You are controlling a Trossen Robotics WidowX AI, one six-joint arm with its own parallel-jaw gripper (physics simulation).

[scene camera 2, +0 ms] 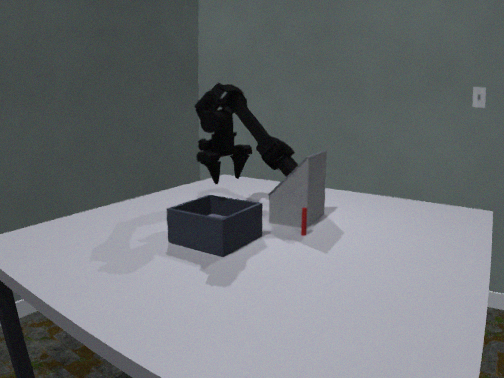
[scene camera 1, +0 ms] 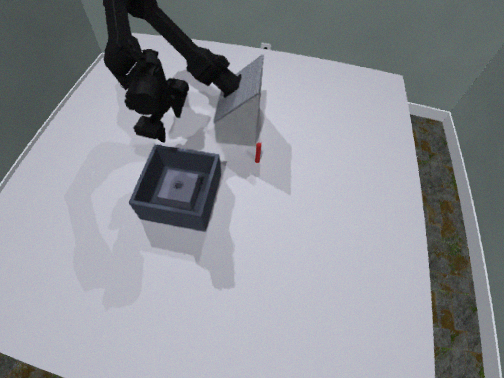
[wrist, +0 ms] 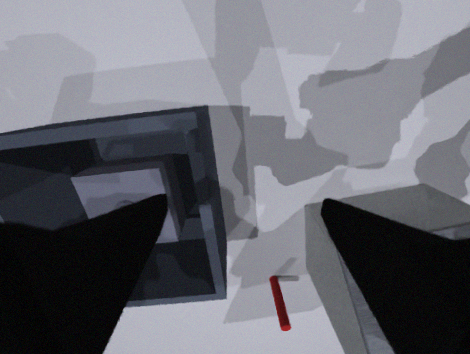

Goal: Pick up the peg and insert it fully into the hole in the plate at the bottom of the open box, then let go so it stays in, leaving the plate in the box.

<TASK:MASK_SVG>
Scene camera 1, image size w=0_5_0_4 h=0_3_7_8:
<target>gripper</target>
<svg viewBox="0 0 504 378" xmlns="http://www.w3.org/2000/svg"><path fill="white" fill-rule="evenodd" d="M126 98L124 100L126 106L130 110L134 110L131 107L130 100ZM185 80L173 78L166 80L165 86L161 89L158 111L150 117L140 117L133 127L137 135L158 139L165 143L165 128L160 120L170 107L172 107L175 116L180 118L189 90L188 83Z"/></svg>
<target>dark blue-grey box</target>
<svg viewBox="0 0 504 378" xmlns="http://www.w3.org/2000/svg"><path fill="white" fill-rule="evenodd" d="M154 144L129 200L130 206L141 220L206 232L221 177L220 154ZM168 170L199 174L201 185L193 211L161 205L158 194Z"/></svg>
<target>pale square plate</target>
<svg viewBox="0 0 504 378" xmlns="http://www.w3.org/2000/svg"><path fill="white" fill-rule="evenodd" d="M168 170L158 194L161 205L193 211L201 185L199 174Z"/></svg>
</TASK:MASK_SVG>
